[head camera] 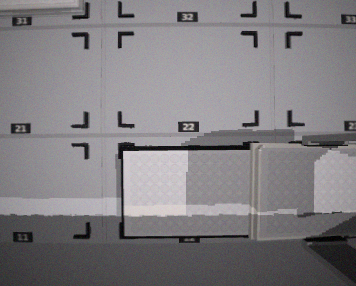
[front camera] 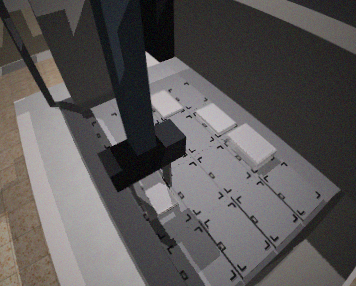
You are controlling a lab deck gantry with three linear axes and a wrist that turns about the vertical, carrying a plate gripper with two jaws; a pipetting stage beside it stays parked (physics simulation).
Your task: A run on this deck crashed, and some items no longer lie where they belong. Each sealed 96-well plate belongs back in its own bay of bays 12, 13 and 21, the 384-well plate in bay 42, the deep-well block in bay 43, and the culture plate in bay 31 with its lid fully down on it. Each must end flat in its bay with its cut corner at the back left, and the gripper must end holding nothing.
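Places are measured from the robot's base along level axes (x left, y back, z up), in centimetres.
Pixels of known places: gripper, fingertip midpoint: [head camera: 321,191] [front camera: 152,190]; robot's base, link origin: [front camera: 92,123].
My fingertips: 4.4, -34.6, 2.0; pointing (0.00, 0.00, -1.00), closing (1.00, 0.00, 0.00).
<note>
For each thing: its top centre in the pictures, then the offset to it from my fingertips, as dx, dy, dz.
- sealed white plate, top centre: [head camera: 327,193] [front camera: 151,189] +0.0, +0.0, +0.9
- sealed plate, top centre: [head camera: 189,193] -0.1, +11.8, -0.5
- flat plate, top centre: [front camera: 215,116] +32.0, +11.8, -0.5
- taller white block, top centre: [front camera: 251,141] +30.9, -4.6, +3.6
My gripper [front camera: 158,200] [head camera: 325,191] is low over the front row, its fingers against both long sides of a sealed white plate [front camera: 160,193] [head camera: 285,175]. It appears shut on it. This plate's left end lies left of bay 13's corner marks, at the right edge of another sealed plate [head camera: 155,175] in bay 12. The gripped plate looks slightly tilted, left end higher. A white plate [front camera: 167,103] [head camera: 40,6] is in bay 31. Behind stand a flat plate [front camera: 215,117] and a taller white block [front camera: 251,141]. Cut corners are too small to tell.
The dark gripper body [front camera: 145,152] hides part of the front row in the front view. A black upright [front camera: 160,30] stands behind the deck. Bay corner marks and labels 21 [head camera: 20,128] and 22 [head camera: 188,126] show behind the front row.
</note>
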